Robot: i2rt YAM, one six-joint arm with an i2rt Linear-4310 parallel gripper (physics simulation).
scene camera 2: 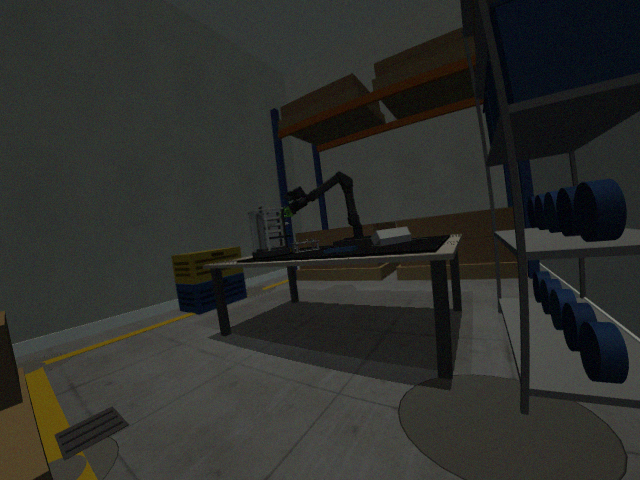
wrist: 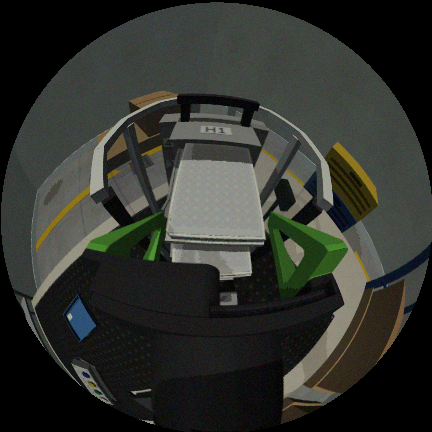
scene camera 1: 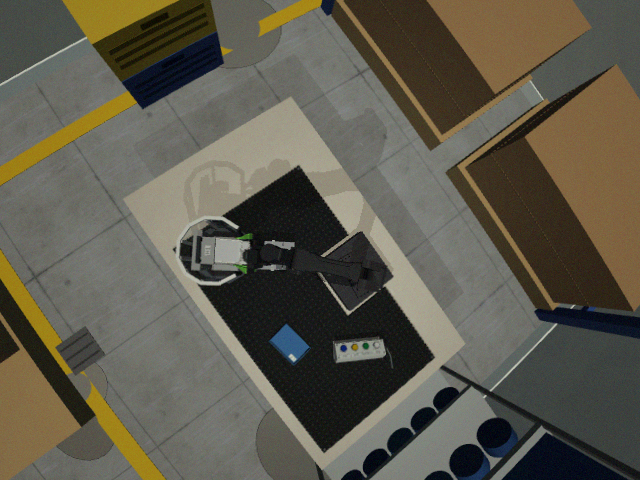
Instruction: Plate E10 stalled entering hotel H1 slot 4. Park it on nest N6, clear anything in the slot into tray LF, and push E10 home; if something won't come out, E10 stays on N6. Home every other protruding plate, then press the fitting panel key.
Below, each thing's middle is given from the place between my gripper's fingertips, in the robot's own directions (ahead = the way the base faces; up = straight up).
I see the plate rack (scene camera 1: 195, 247) 6 cm ahead of my hand, 4 cm to the right of it and 8 cm below it. From my hand the other things lie so: blue pad (scene camera 1: 285, 340) (45 cm to the left, 24 cm below).
